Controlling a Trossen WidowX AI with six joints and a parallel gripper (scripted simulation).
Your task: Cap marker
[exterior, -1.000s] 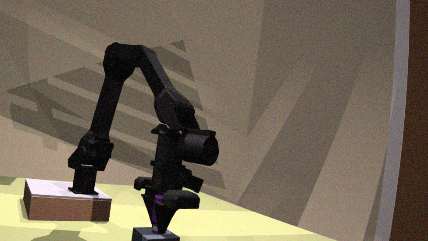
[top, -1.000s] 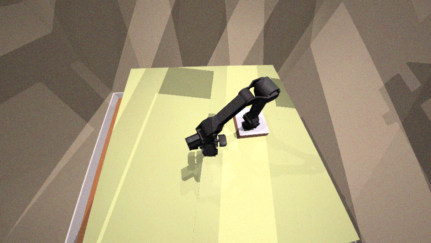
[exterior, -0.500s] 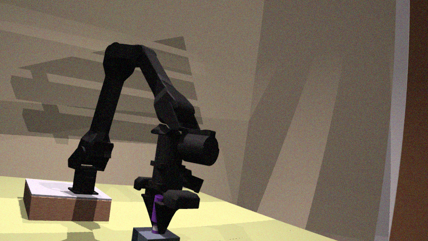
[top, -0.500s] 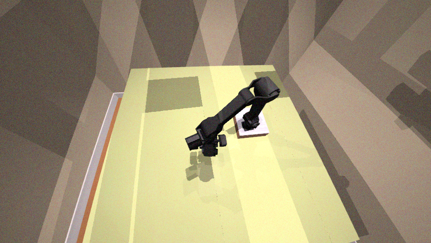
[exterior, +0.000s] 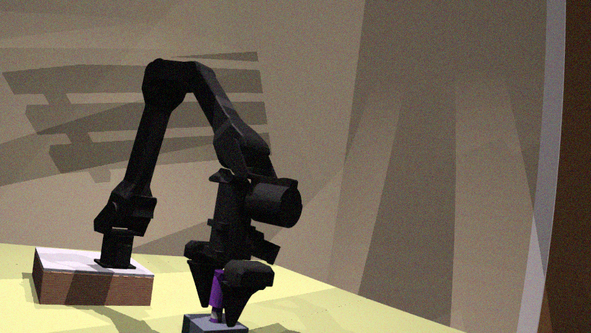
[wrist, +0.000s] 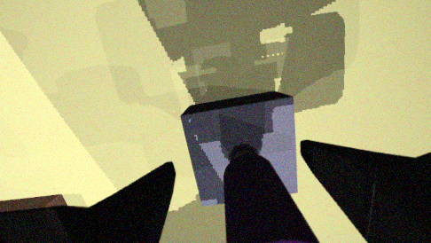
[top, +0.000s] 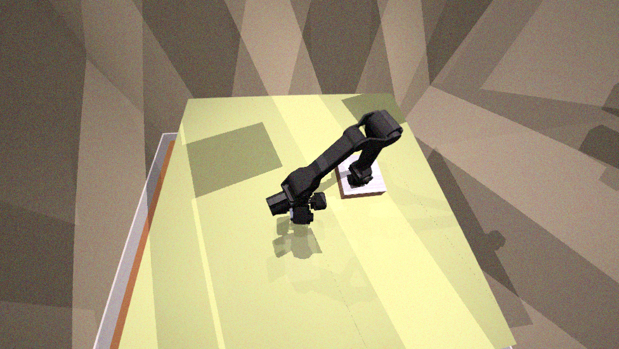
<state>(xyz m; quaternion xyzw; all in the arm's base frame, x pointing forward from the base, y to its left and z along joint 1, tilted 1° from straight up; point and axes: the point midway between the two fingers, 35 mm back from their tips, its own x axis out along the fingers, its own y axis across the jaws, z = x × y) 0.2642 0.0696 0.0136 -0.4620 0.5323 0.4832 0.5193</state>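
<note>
Now: gripper tip 50 mm below the purple marker cap.
</note>
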